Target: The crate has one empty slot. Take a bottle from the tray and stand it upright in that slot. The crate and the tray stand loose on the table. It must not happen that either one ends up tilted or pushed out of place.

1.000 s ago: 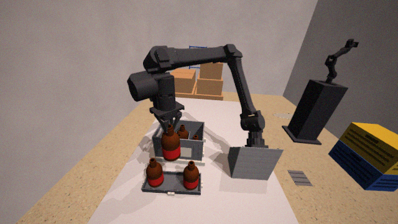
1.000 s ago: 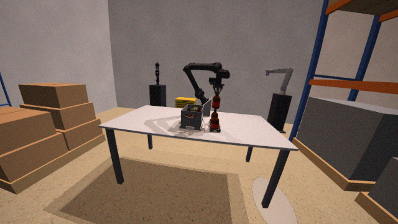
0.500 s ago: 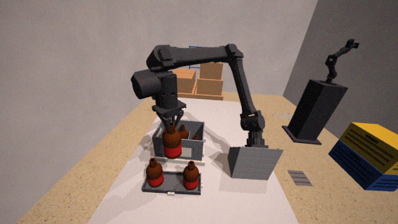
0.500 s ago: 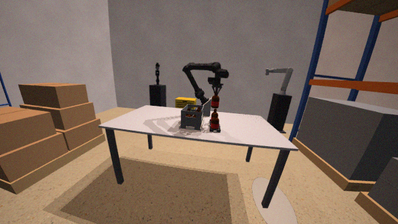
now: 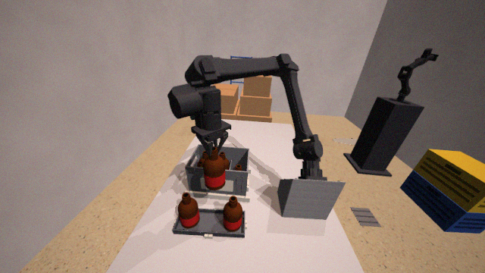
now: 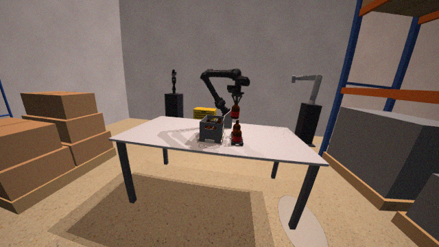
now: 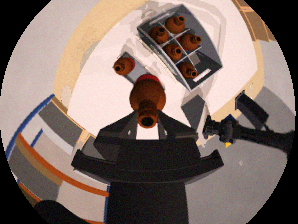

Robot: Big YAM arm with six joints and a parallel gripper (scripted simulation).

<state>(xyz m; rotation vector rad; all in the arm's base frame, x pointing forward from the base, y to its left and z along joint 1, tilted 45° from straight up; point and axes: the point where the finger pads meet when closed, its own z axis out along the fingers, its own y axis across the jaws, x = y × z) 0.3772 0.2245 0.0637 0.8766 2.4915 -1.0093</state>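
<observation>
My gripper is now 60 mm above the brown bottle. The rest, counted from my hand: grey crate 250 mm below, 190 mm to the right, 20 mm ahead; then dark tray 320 mm below, 30 mm to the left, 10 mm ahead.
</observation>
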